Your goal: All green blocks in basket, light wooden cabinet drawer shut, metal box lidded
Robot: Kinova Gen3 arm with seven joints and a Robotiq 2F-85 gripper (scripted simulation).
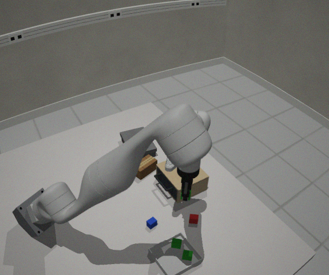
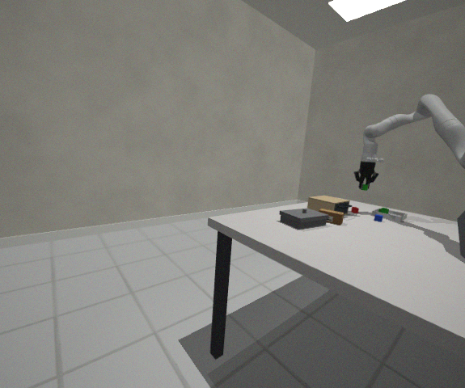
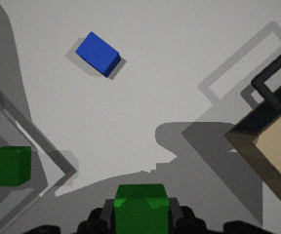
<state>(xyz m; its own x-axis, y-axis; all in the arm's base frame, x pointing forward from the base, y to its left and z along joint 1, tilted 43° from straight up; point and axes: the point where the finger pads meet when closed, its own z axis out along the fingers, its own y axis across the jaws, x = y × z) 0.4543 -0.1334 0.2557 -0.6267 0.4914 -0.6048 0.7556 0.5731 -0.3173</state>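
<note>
Now: hand 14 cm past the grey basket, 11 cm to the left of it and 16 cm above it. Also, from my hand: blue block: 11 cm behind, 7 cm to the left, 15 cm below; red block: 3 cm ahead, 3 cm to the right, 15 cm below; light wooden cabinet: 13 cm ahead, 16 cm to the left, 13 cm below.
</note>
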